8 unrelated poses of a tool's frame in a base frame.
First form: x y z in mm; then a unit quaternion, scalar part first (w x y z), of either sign.
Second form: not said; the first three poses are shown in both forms.
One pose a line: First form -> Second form
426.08 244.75 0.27 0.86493 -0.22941 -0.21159 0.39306 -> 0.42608 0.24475 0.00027 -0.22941 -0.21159 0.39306 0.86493
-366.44 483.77 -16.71 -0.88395 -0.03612 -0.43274 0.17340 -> -0.36644 0.48377 -0.01671 0.03612 0.43274 -0.17340 0.88395
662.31 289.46 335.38 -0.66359 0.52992 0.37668 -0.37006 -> 0.66231 0.28946 0.33538 -0.52992 -0.37668 0.37006 0.66359
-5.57 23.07 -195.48 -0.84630 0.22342 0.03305 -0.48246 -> -0.00557 0.02307 -0.19548 -0.22342 -0.03305 0.48246 0.84630
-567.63 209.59 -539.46 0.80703 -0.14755 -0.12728 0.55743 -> -0.56763 0.20959 -0.53946 -0.14755 -0.12728 0.55743 0.80703
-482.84 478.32 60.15 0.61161 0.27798 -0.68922 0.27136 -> -0.48284 0.47832 0.06015 0.27798 -0.68922 0.27136 0.61161
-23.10 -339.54 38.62 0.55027 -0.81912 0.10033 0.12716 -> -0.02310 -0.33954 0.03862 -0.81912 0.10033 0.12716 0.55027
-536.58 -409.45 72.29 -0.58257 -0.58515 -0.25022 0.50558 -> -0.53658 -0.40945 0.07229 0.58515 0.25022 -0.50558 0.58257
